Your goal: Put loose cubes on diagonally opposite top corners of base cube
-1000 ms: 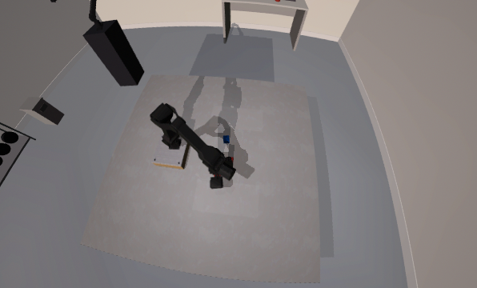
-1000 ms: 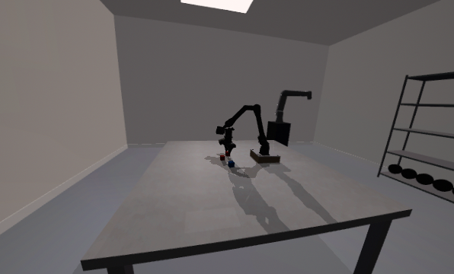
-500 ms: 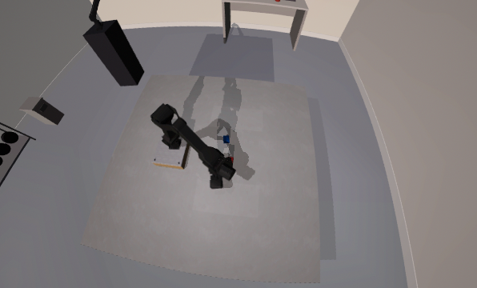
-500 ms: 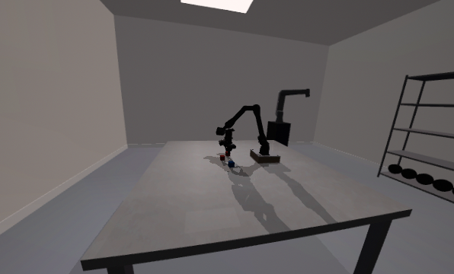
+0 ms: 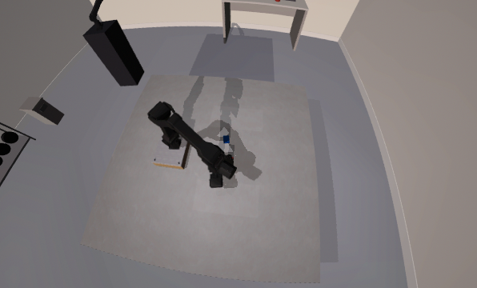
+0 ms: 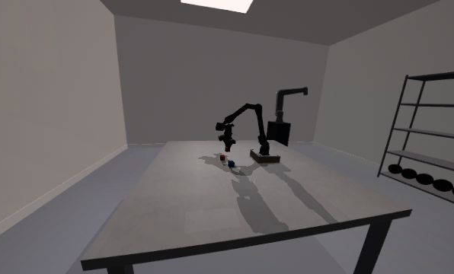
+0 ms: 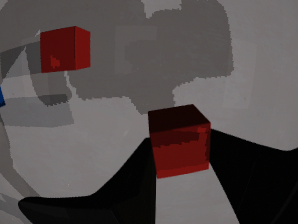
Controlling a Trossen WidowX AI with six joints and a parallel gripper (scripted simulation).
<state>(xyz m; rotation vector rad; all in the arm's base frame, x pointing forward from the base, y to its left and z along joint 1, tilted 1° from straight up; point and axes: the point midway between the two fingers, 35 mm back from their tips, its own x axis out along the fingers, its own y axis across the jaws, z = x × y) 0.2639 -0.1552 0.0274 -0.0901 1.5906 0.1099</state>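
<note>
The blue cube lies 22 cm to the left of my gripper tip, 4 cm below it and 3 cm ahead of it. The rest, counted from my gripper tip: red cube 8 cm to the left, 6 cm ahead, 4 cm below.
</note>
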